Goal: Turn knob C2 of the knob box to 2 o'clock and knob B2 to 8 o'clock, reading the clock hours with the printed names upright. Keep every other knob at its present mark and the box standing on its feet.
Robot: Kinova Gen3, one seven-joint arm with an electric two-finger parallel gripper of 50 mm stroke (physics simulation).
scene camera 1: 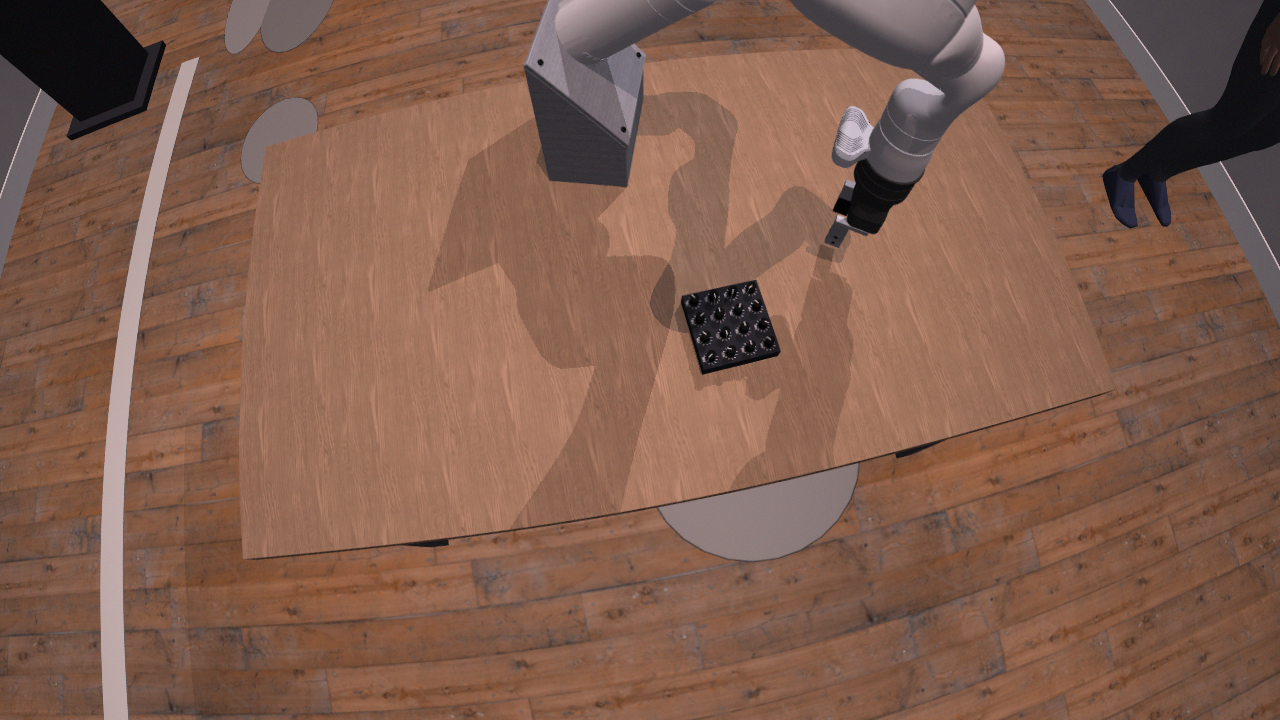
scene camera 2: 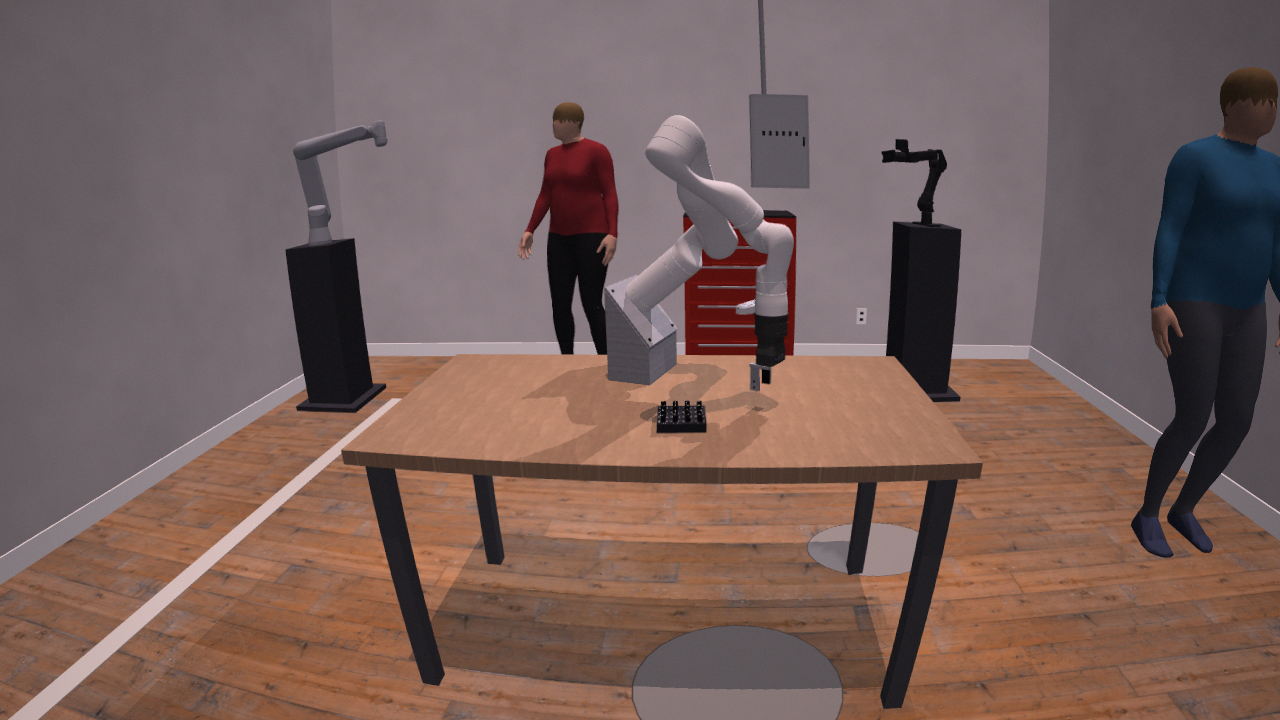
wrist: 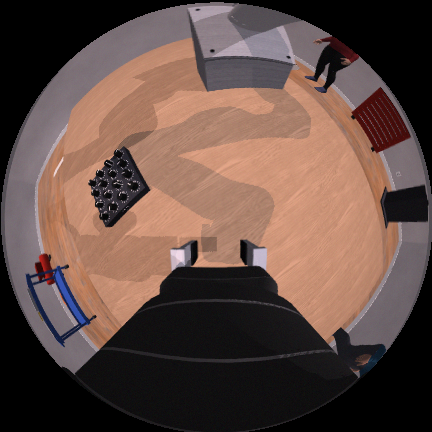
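Where they show: gripper, fingertip midpoint: (scene camera 1: 836, 227) (scene camera 2: 760, 386) (wrist: 218, 248); arm's base at its link origin: (scene camera 1: 579, 36) (scene camera 2: 638, 297).
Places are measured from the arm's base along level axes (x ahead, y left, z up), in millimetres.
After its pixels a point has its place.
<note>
The black knob box (scene camera 1: 731, 325) @(x 392, y 120, z -182 mm) (scene camera 2: 681, 420) @(x 424, y 121, z -181 mm) (wrist: 119, 189) @(x 377, y 143, z -182 mm) stands flat on the wooden table (scene camera 1: 375, 358) @(x 321, y -376, z -204 mm) (scene camera 2: 850, 429) @(x 433, y 497, z -204 mm) (wrist: 310, 200) @(x 117, y 341, z -204 mm). Its top carries a grid of black knobs with white marks around them. The printed names and the knobs' pointers are too small to read, so I cannot tell which knobs are C2 and B2 or where they point. My gripper (scene camera 1: 845, 232) @(x 288, y 306, z -154 mm) (scene camera 2: 760, 376) @(x 288, y 306, z -154 mm) (wrist: 218, 248) @(x 288, y 306, z -154 mm) is open and empty. It hangs above the table, apart from the box, to the box's back right in the first scene view. In the wrist view the box lies to the upper left of my fingers.
The grey robot base (scene camera 1: 586, 134) @(x 114, y -16, z -83 mm) (scene camera 2: 631, 349) @(x 115, y -12, z -112 mm) (wrist: 245, 74) @(x 53, y 64, z -160 mm) stands at the back of the table, behind the box. A person in red (scene camera 2: 580, 192), a red drawer cabinet (scene camera 2: 738, 295) and a black pedestal (scene camera 2: 924, 295) stand behind the table. A person in blue (scene camera 2: 1212, 232) stands at the right.
</note>
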